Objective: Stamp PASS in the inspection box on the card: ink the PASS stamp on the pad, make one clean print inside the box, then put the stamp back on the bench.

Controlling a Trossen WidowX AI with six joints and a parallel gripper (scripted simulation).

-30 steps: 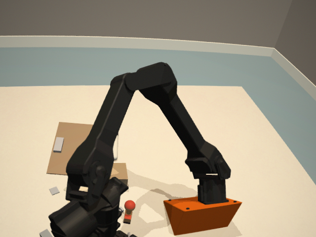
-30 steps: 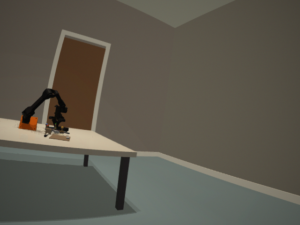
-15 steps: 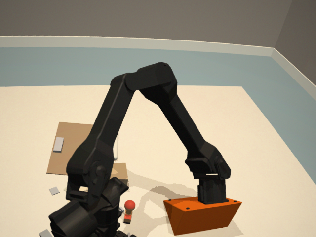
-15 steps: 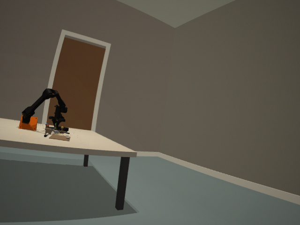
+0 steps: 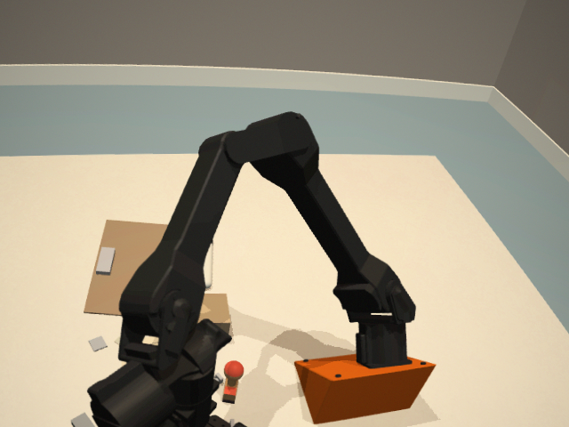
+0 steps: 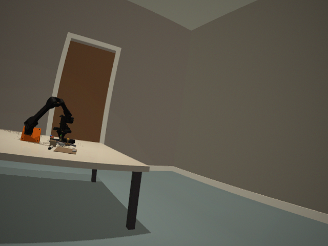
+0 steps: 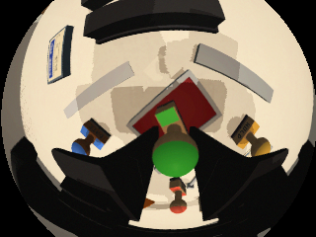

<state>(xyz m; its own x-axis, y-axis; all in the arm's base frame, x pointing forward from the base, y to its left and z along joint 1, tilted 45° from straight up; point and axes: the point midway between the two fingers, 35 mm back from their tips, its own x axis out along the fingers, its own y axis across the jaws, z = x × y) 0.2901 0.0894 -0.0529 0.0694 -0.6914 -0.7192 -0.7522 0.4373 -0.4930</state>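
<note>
My gripper tip is now 3 cm above the red ink pad. From my gripper tip the other things lie so: yellow-knobbed stamp (6 cm ahead, 8 cm to the right, 2 cm below); then blue-knobbed stamp (10 cm behind, 5 cm to the left, 2 cm below); then green-knobbed stamp (right at my gripper tip).
</note>
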